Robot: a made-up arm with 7 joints.
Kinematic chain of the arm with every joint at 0, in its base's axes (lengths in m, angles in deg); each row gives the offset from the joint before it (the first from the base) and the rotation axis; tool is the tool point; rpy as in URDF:
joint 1: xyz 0 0 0.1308 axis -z
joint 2: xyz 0 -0.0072 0.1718 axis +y
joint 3: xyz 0 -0.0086 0.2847 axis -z
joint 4: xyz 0 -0.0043 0.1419 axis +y
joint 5: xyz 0 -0.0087 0.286 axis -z
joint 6: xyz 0 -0.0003 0.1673 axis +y
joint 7: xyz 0 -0.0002 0.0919 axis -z
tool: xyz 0 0 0 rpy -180 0 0
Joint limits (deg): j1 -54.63..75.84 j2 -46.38..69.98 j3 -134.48..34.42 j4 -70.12..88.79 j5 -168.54..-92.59 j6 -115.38..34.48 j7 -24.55..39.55
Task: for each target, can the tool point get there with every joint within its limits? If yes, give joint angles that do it. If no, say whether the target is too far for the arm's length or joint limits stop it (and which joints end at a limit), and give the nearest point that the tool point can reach.
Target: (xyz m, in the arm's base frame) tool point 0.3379 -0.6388 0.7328
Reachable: yes | joints 42.74 28.82 21.06 56.10 -105.71 -39.35 -0.99
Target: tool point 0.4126 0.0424 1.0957
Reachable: yes | joints 48.51 7.61 -68.97 44.43 -108.99 9.29 -9.70
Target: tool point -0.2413 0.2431 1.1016
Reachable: yes | joints 29.45 6.24 14.80 -49.88 -152.25 16.16 -14.70
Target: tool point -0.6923 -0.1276 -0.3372
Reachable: no: joint limits stop it (at a limit: joint 2, joint 3, joint 4, joint 5) | nearest point -0.6249 -0.1152 0.3104 | short by 0.651 m
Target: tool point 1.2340 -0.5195 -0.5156
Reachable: no: too far | nearest point 0.7202 -0.3032 0.0577 | short by 0.800 m
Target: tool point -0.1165 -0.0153 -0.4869
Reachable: no: joint limits stop it (at a limit: joint 1, joint 2, joint 4, joint 5) | nearest point 0.0420 -0.5021 -0.0316 | short by 0.685 m
